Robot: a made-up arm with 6 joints.
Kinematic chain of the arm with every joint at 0, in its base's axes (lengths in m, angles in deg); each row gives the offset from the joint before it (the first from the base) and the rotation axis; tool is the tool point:
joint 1: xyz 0 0 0.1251 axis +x
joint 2: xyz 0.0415 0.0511 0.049 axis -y
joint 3: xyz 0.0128 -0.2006 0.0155 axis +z
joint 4: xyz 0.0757 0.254 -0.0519 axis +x
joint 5: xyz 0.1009 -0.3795 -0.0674 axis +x
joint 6: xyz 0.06 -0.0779 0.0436 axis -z
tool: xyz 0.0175 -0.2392 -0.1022
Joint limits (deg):
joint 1: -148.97..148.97
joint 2: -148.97..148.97
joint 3: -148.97..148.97
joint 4: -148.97..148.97
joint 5: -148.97..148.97
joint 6: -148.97..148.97
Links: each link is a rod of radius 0.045 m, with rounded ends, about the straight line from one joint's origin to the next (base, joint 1, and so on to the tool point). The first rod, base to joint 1, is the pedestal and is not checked.
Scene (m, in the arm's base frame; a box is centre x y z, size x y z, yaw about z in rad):
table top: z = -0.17
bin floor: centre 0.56 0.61 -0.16 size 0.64 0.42 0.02 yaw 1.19
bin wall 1: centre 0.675 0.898 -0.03 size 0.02 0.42 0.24 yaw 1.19
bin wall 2: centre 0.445 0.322 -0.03 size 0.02 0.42 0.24 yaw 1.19
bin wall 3: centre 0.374 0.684 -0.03 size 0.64 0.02 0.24 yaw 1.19
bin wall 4: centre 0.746 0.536 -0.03 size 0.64 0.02 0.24 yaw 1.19
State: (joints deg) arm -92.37 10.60 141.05 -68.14 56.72 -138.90
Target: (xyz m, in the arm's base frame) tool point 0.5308 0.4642 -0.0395
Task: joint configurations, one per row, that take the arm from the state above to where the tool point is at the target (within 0.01 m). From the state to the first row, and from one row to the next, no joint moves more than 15 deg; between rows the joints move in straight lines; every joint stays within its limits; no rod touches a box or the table.
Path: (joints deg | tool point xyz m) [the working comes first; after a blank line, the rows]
Joints at the target: -108.61 -93.51 139.44 -104.03 26.29 -73.64
Straight joint move there: touches bin wall 3.

1: -91.00 -3.07 142.04 -72.72 53.30 -131.97 | -0.3414 0.2892 0.1378
2: -89.63 -16.73 143.03 -77.30 49.87 -125.04 | -0.2849 0.3903 0.1376
3: -88.26 -30.40 144.02 -81.88 46.45 -118.11 | -0.1974 0.4820 0.1449
4: -86.90 -44.06 145.01 -86.46 43.02 -111.18 | -0.0806 0.5537 0.1602
5: -85.53 -57.73 146.00 -91.04 39.60 -104.25 | 0.0608 0.5952 0.1830
6: -84.16 -71.40 146.99 -95.62 36.18 -97.32 | 0.2179 0.5975 0.2117
7: -82.79 -85.06 147.98 -100.20 32.75 -90.39 | 0.3792 0.5545 0.2440
8: -81.42 -98.73 148.97 -104.78 29.33 -83.46 | 0.5308 0.4642 0.2773
9: -95.02 -96.12 144.20 -104.41 27.81 -78.55 | 0.5308 0.4902 0.1172
10: -108.61 -93.51 139.44 -104.03 26.29 -73.64 | 0.5308 0.4642 -0.0395

